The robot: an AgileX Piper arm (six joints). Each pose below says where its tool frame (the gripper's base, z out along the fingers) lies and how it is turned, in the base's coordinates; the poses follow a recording.
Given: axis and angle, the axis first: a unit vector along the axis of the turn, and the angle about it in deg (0 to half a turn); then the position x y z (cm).
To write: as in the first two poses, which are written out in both.
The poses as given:
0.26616 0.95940 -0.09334 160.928 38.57 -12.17 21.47
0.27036 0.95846 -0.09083 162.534 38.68 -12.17 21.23
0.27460 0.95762 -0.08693 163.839 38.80 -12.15 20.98
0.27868 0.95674 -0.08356 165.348 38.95 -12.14 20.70
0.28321 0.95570 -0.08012 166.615 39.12 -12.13 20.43
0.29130 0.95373 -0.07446 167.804 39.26 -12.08 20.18
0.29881 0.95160 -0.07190 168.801 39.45 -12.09 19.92
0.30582 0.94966 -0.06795 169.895 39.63 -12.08 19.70
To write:
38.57 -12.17 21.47 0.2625 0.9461 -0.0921 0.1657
38.68 -12.17 21.23 0.2672 0.9474 -0.0898 0.1518
38.80 -12.15 20.98 0.2719 0.9481 -0.0861 0.1406
38.95 -12.14 20.70 0.2764 0.9489 -0.0829 0.1275
39.12 -12.13 20.43 0.2813 0.9492 -0.0796 0.1165
39.26 -12.08 20.18 0.2897 0.9483 -0.0740 0.1062
39.45 -12.09 19.92 0.2974 0.9471 -0.0716 0.0976
39.63 -12.08 19.70 0.3046 0.9460 -0.0677 0.0881

